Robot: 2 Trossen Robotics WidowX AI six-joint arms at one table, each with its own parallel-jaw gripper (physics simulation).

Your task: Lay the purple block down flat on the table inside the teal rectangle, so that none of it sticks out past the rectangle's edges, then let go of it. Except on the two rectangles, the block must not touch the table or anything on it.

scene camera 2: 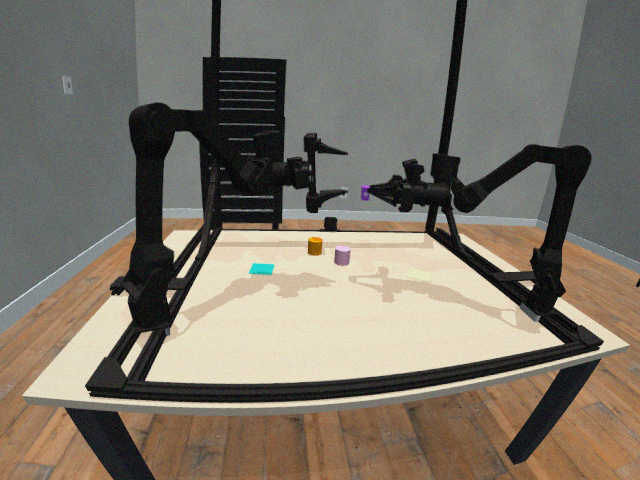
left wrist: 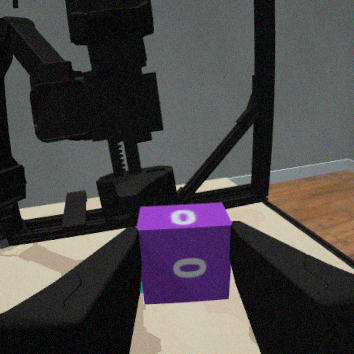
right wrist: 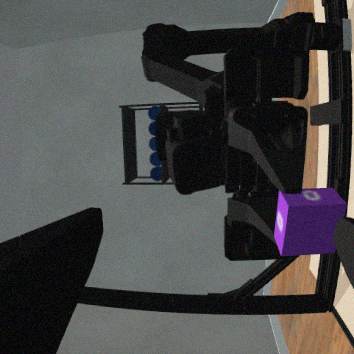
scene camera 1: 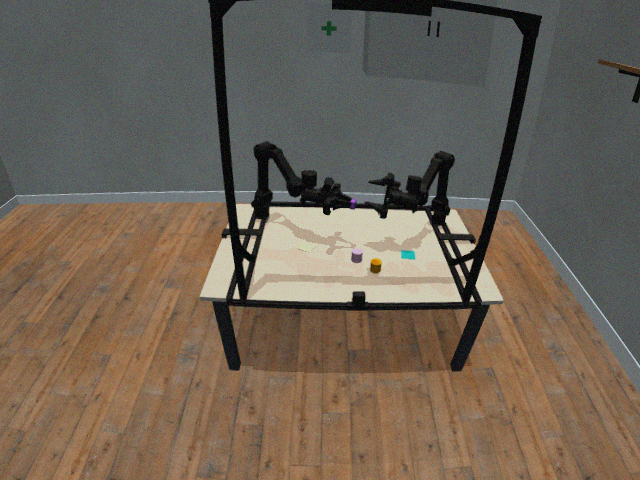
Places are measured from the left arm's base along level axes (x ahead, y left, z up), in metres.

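Where they show: left gripper, between the fingertips: point(scene camera 2: 367, 189) point(left wrist: 183, 235) point(right wrist: 288, 218) point(scene camera 1: 352, 202); right gripper, between the fingertips: point(scene camera 2: 348, 172) point(left wrist: 112, 108) point(right wrist: 222, 225) point(scene camera 1: 366, 192); left arm's base, origin of its link: point(scene camera 2: 538, 307) point(right wrist: 335, 36) point(scene camera 1: 261, 215); right arm's base, origin of its link: point(scene camera 2: 151, 320) point(left wrist: 10, 229) point(scene camera 1: 438, 222).
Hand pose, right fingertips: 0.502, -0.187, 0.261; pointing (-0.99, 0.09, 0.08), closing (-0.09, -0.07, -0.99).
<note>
Things, the pixels of their top centre, and the offset from my right fingertips, as dx, dy, dz. "spot": a spot on its surface instead.
- purple block, centre of its top: point(left wrist: 182, 214) point(right wrist: 279, 221) point(scene camera 2: 366, 186) point(scene camera 1: 353, 200) -0.052, -0.021, -0.034
- teal rectangle, a spot on its surface: point(scene camera 2: 261, 269) point(scene camera 1: 408, 254) spot: +0.212, -0.022, -0.279
- pink cylinder, centre of its top: point(scene camera 2: 343, 248) point(scene camera 1: 357, 251) -0.020, -0.092, -0.235
- orange cylinder, centre of its top: point(scene camera 2: 315, 239) point(scene camera 1: 376, 261) +0.061, -0.154, -0.236
- pale yellow rectangle, a spot on its surface: point(scene camera 2: 420, 274) point(scene camera 1: 306, 246) spot: -0.248, -0.022, -0.279
- black frame, a spot on its surface: point(scene camera 1: 221, 113) spot: -0.432, -0.412, +0.428
The purple block point(scene camera 1: 353, 203) point(scene camera 2: 365, 192) point(left wrist: 185, 270) point(right wrist: 312, 227), marked with a 0 on two visible faces, is high above the table. My left gripper point(scene camera 1: 349, 202) point(scene camera 2: 370, 191) point(left wrist: 183, 235) is shut on it. My right gripper point(scene camera 1: 368, 192) point(scene camera 2: 346, 172) is wide open and empty, facing the block, its fingers one above the other. In scene camera 2 the block is level with the lower right finger, a short gap from its tip. The teal rectangle point(scene camera 1: 408, 255) point(scene camera 2: 261, 269) lies on the table below the right arm; a sliver shows in the left wrist view point(left wrist: 142, 287).
A pink cylinder point(scene camera 1: 356, 255) point(scene camera 2: 342, 255) and an orange cylinder point(scene camera 1: 375, 266) point(scene camera 2: 314, 246) stand mid-table. A pale yellow rectangle point(scene camera 1: 306, 248) point(scene camera 2: 420, 274) lies on the left arm's side. A black frame point(scene camera 1: 221, 113) point(scene camera 2: 451, 77) rises around the table.
</note>
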